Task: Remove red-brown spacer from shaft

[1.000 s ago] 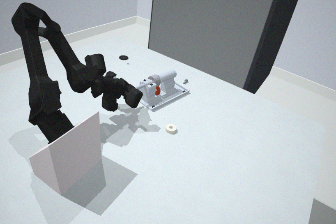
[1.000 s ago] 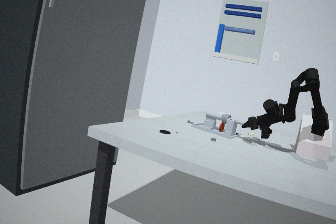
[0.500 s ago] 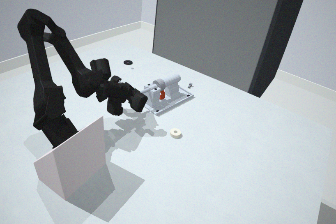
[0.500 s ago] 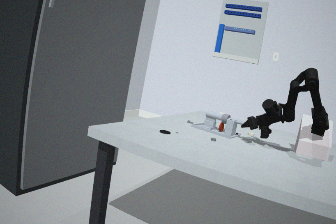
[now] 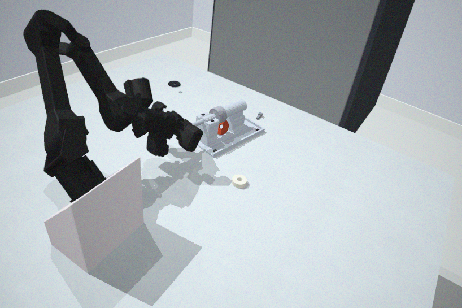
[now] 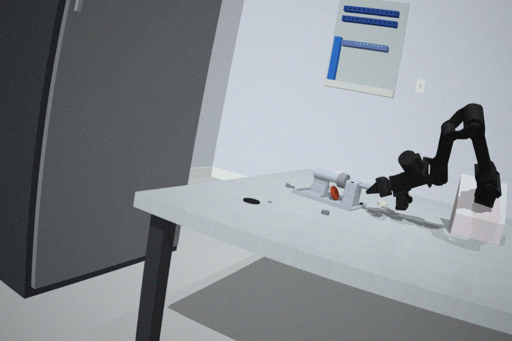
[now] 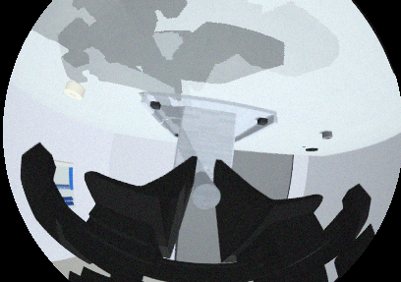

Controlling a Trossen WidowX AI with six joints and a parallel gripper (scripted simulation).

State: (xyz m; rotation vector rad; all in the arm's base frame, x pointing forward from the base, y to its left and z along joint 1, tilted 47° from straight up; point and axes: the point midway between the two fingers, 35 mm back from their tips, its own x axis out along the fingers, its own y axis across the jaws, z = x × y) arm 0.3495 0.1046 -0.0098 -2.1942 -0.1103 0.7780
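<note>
The grey spacer lies 80 mm ahead of my gripper tip, 10 mm to the right of it and 20 mm above it. The rest, counted from my gripper tip: red-brown spacer 110 mm ahead, 20 mm to the right, 40 mm below; then cream ring 30 mm behind, 190 mm to the right, 60 mm below; then grey shaft 30 mm ahead, 10 mm to the right, 20 mm above.
</note>
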